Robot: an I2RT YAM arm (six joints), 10 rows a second.
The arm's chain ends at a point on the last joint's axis. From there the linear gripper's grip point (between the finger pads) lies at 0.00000 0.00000 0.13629 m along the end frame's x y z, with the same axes.
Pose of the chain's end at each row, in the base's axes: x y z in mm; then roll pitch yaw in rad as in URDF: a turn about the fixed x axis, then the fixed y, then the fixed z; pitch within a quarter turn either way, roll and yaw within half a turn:
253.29 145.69 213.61 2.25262 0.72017 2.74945
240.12 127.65 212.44 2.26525 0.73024 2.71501
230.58 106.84 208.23 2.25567 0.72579 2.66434
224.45 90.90 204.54 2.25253 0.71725 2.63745
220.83 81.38 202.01 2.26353 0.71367 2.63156
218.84 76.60 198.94 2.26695 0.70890 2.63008
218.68 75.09 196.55 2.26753 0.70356 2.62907
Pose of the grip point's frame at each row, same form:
346.08 221.83 149.05 2.25262 0.72017 2.74945
336.42 198.92 147.46 2.26525 0.73024 2.71501
329.89 174.32 143.74 2.25567 0.72579 2.66434
325.00 156.29 139.82 2.25253 0.71725 2.63745
321.76 145.09 136.21 2.26353 0.71367 2.63156
319.64 139.94 132.60 2.26695 0.70890 2.63008
319.25 138.44 129.86 2.26753 0.70356 2.62907

